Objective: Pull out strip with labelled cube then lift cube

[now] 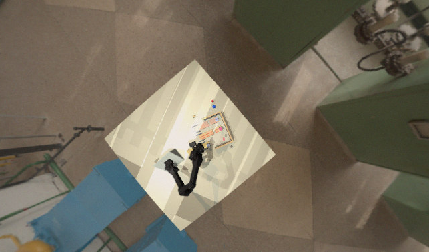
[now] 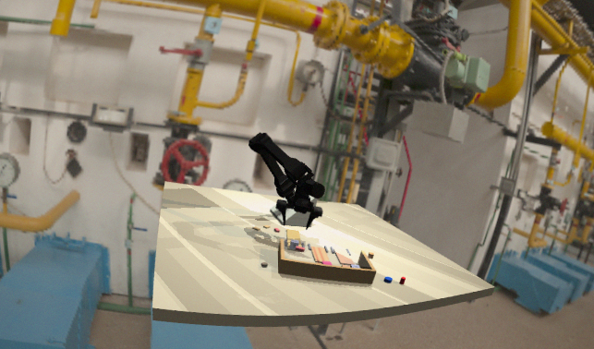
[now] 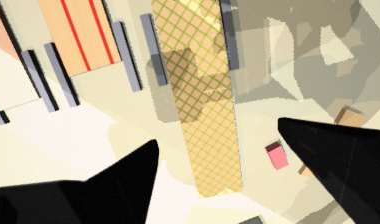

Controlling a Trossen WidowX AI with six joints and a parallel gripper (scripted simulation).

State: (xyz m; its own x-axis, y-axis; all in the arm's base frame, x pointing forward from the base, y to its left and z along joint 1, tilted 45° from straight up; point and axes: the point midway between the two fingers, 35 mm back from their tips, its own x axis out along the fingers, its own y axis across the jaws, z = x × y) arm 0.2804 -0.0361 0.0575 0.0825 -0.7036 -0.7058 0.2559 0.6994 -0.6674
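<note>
Right now my gripper tip is 10 mm short of the strip and 50 mm above it. Also, from my gripper tip: red piece: 410 mm ahead, 310 mm to the left, 40 mm below; then grey disc: 290 mm ahead, 180 mm to the right, 50 mm below; then blue disc: 380 mm ahead, 260 mm to the left, 50 mm below.
</note>
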